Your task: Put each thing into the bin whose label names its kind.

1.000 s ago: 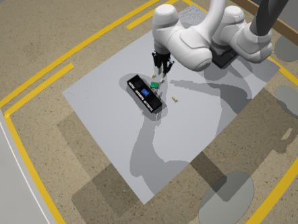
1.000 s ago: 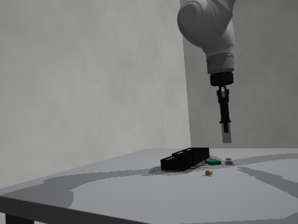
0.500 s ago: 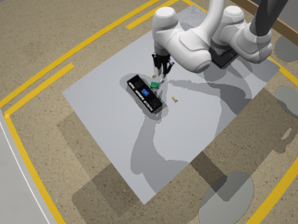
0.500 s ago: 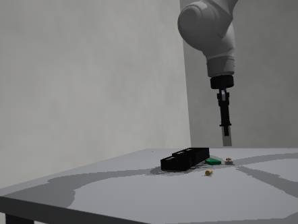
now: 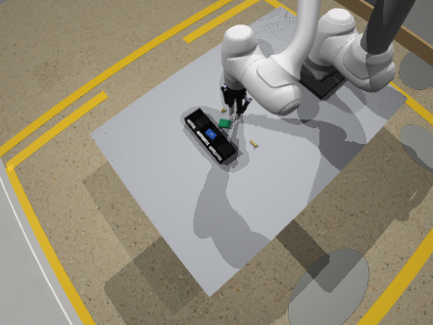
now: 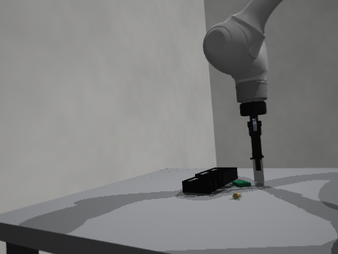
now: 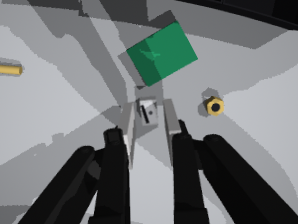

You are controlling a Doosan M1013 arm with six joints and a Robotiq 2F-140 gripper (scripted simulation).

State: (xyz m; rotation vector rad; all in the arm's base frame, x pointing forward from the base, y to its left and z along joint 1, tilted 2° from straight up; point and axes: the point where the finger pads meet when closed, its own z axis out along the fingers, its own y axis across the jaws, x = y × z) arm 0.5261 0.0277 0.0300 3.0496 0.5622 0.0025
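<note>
Now: the small white piece 4 cm below my hand. The rest, counted from my hand: flat green board 5 cm ahead, 4 cm below; brass nut 6 cm to the right, 4 cm below, 2 cm ahead; blue battery 14 cm ahead, 3 cm below, 1 cm to the left.
</note>
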